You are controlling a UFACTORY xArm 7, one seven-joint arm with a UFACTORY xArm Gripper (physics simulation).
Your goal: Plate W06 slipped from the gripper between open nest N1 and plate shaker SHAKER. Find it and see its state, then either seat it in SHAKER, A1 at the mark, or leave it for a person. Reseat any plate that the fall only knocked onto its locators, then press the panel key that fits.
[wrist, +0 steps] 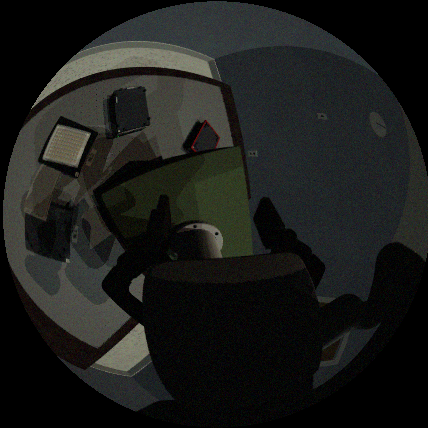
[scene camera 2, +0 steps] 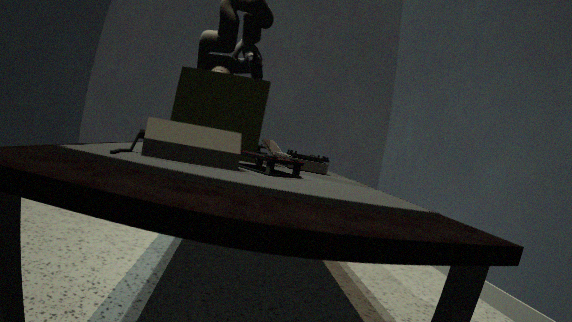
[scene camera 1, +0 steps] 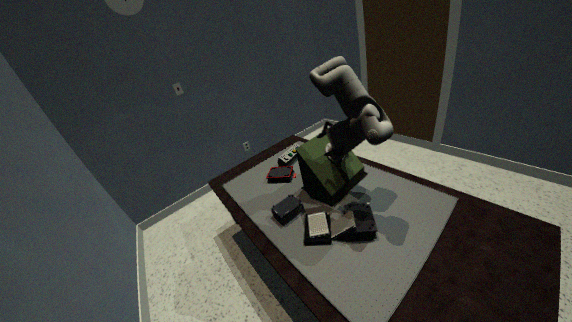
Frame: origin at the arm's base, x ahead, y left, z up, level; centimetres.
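Where they show: gripper, fingertip midpoint: (wrist: 215, 206) (scene camera 2: 260, 76) (scene camera 1: 322, 146); arm's base, origin of the base link: (wrist: 196, 242) (scene camera 2: 210, 102).
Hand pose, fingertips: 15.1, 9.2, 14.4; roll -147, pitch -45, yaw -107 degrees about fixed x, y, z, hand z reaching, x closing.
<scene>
Each offset is from my fingertips to the top centre of the thing, as dx, dy, dz. "*": to the spot under its first point. Level surfaces: height alone.
A pale plate {+18.2, +13.0, -28.0} (scene camera 1: 318, 225) (wrist: 66, 146) lies flat on a black nest. Beside it a brownish, plate-sized piece (scene camera 1: 344, 225) (wrist: 42, 192) leans tilted between that nest and a dark unit {+2.6, +24.3, -26.0} (scene camera 1: 367, 220) (wrist: 50, 237), touching or overlapping its edge. I cannot read a label on it. A dark device with corner posts {* +23.4, -5.2, -27.0} (scene camera 1: 287, 206) (scene camera 2: 308, 162) (wrist: 131, 110) stands apart, with no pale plate on top. A small red-rimmed holder {+9.7, -38.0, -27.9} (scene camera 1: 280, 173) (scene camera 2: 280, 160) (wrist: 206, 137) stands near the key panel {-7.3, -50.6, -24.1} (scene camera 1: 288, 155) (scene camera 2: 192, 142). My gripper (wrist: 215, 206) is open and empty, high over the green block.
The large green block (scene camera 1: 325, 170) (scene camera 2: 220, 107) (wrist: 225, 200) carries the arm base and stands tall beside the nests. A bent dark piece {* -19.6, -55.9, -30.3} (scene camera 2: 134, 142) stands left of the panel. The grey perforated mat {dz -32.4} (scene camera 1: 350, 280) has a dark red-brown table edge (scene camera 1: 500, 240) around it. Arm shadows darken the nests.
</scene>
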